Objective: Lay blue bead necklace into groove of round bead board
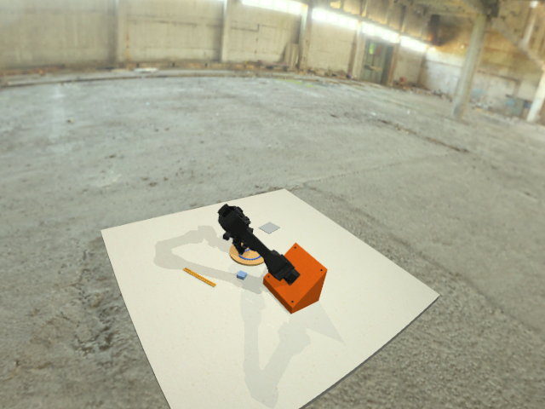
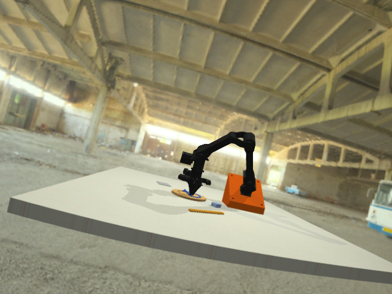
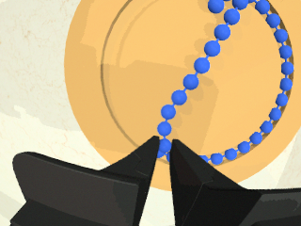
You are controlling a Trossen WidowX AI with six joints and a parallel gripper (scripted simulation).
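Now: gripper tip 50 mm to the left of the round tan bead board, 10 mm short of it and 10 mm above it. From my gripper tip the other things lie so: flat grey tile (280 mm to the right, 170 mm ahead, 20 mm below); then small light-blue block (130 mm behind, 70 mm to the left, 10 mm below).
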